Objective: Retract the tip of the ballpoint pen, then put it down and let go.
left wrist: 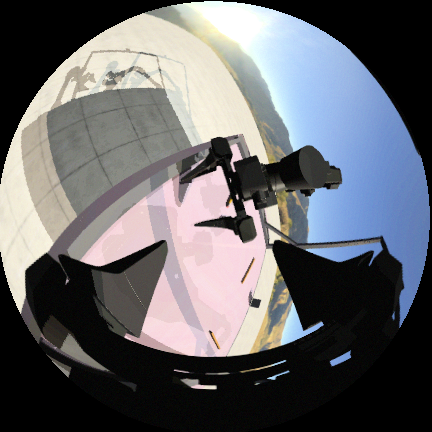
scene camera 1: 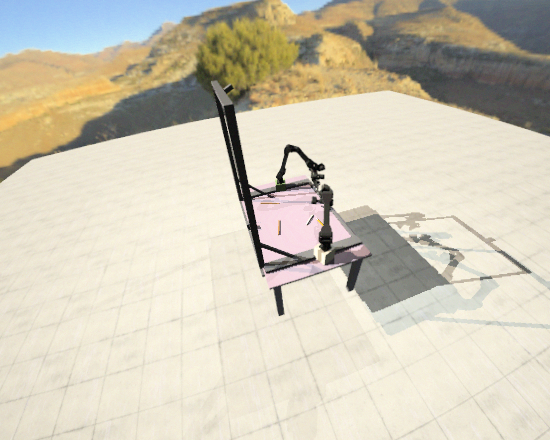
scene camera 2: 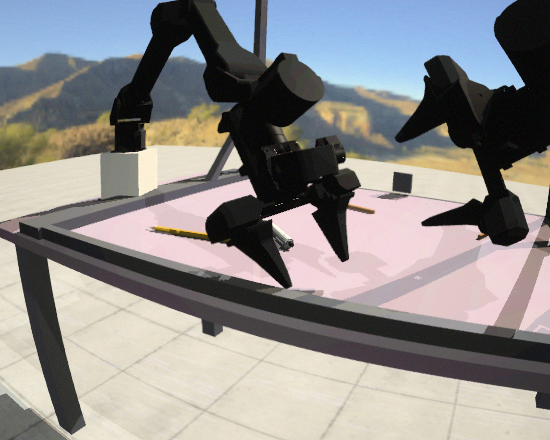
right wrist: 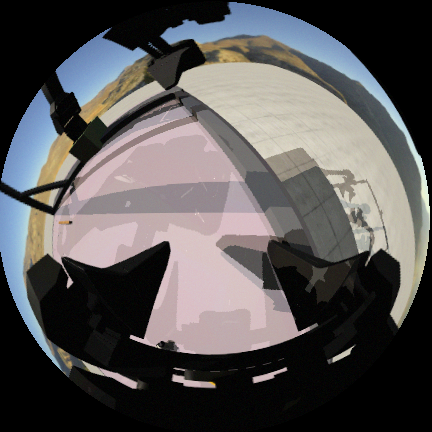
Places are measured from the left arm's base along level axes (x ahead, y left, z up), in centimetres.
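Where they show: left gripper, fingertip midpoint: [left wrist: 221,246] [scene camera 1: 316,188] [scene camera 2: 410,180]; right gripper, fingertip midpoint: [left wrist: 187,202] [scene camera 1: 320,204] [scene camera 2: 319,274] [right wrist: 219,246]; left arm's base, origin of the base link: [scene camera 1: 280,181] [right wrist: 81,132]; right arm's base, origin of the base link: [scene camera 1: 325,247] [scene camera 2: 129,150].
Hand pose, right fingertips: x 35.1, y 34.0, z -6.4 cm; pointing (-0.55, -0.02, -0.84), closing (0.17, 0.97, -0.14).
Note:
Each offset is from my right fingertips to the centre of the thing. "*": to the spot under its first point. Level surfaces: height alone.
A white and black pen {dx +17.6, dy -12.8, dz -1.5 cm} [scene camera 1: 310,219] [scene camera 2: 282,239] lies on the pink table {dz -2.1 cm} [scene camera 1: 295,237] [scene camera 2: 395,230]. In scene camera 2, a finger of my right gripper hides part of it. The black end of the pen {* dx +12.4, dy -9.0, dz -1.9 cm} [right wrist: 167,345] shows at the lower edge of the right wrist view. Whether its tip is out is too small to tell. My right gripper [scene camera 2: 317,273] [left wrist: 187,202] [right wrist: 219,246] is wide open and empty, low over the table beside the pen. My left gripper [scene camera 2: 411,181] [left wrist: 221,246] is wide open and empty, raised above the table at the right of scene camera 2.
A yellow pencil {dx +25.4, dy -3.2, dz -1.7 cm} [scene camera 1: 320,223] [scene camera 2: 180,232] lies close to the pen. Two orange-brown pencils lie farther off, one {dx +22.9, dy -39.3, dz -1.7 cm} [scene camera 1: 279,227] [scene camera 2: 362,208] [left wrist: 248,270] near the middle and one {dx -11.3, dy -46.2, dz -1.7 cm} [scene camera 1: 270,203] [left wrist: 214,339] farther along. A dark frame post [scene camera 1: 242,185] stands along the table's far side.

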